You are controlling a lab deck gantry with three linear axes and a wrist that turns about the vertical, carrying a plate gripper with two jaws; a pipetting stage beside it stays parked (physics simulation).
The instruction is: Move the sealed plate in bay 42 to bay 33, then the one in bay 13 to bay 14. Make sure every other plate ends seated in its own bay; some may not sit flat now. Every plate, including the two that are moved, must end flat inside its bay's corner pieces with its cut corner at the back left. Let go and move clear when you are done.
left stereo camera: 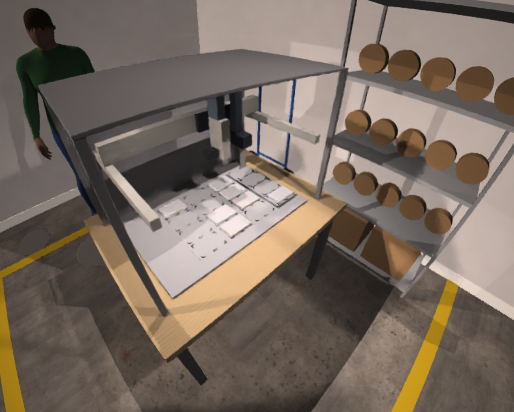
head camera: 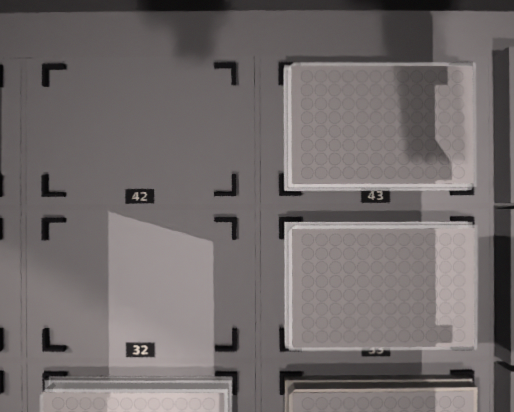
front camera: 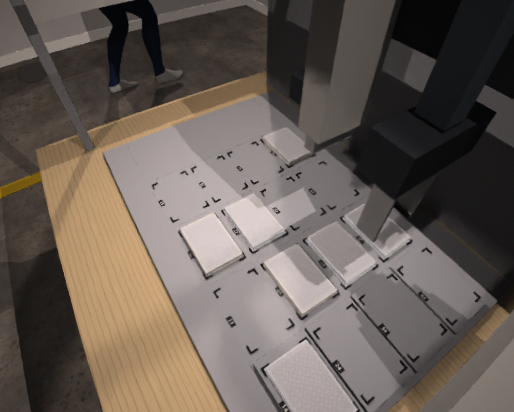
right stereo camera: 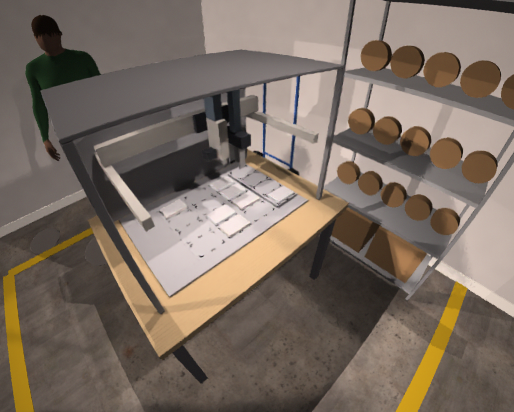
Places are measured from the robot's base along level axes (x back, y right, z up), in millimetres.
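Where they show: gripper, fingertip midpoint: (left stereo camera: 237, 164) (front camera: 384, 221) (right stereo camera: 237, 164); robot's base at its link origin: (left stereo camera: 203, 257) (front camera: 153, 185) (right stereo camera: 201, 256).
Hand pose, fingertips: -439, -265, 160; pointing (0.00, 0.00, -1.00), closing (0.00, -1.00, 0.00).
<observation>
Things, the pixels of their centre, and the offset from my fingertips, as dx, dy, dz. "spot": a spot on its surface instead.
- bay 42 at a spot on its surface: (head camera: 140, 127) spot: +211, -101, -160
- bay 43 at a spot on its surface: (head camera: 370, 125) spot: +55, -98, -146
- bay 23 at a spot on its surface: (front camera: 300, 280) spot: +39, +120, -146
- bay 22 at a spot on its surface: (front camera: 255, 222) spot: +200, +118, -146
- bay 12 at a spot on its surface: (front camera: 211, 243) spot: +204, +223, -146
- bay 41 at a spot on its surface: (front camera: 287, 145) spot: +369, -93, -146
In the head view, a plate (head camera: 360, 287) (front camera: 342, 252) lies in bay 33 between its corner pieces, and bay 42 (head camera: 140, 127) holds no plate. In the front view, bay 13 (front camera: 257, 312) holds no plate and a plate (front camera: 307, 377) lies in bay 14, partly cut off by the frame. Other plates lie in bay 43 (head camera: 370, 125), bay 23 (front camera: 300, 280), bay 22 (front camera: 255, 222), bay 12 (front camera: 211, 243) and bay 41 (front camera: 287, 145). Small tilts are hard to judge. My gripper (front camera: 392, 220) is open and empty, its jaws apart above the deck's back right, near bay 43 in the front view.
The pale pipetting stage (front camera: 332, 75) (left stereo camera: 219, 137) hangs beside the gripper. Bays 24, 34 and 44 at the right hold no plates. Gantry rails (left stereo camera: 132, 195) and enclosure posts (left stereo camera: 120, 225) stand around the deck. A person (left stereo camera: 52, 65) stands behind the table, and a shelf rack (left stereo camera: 334, 127) stands beside it.
</observation>
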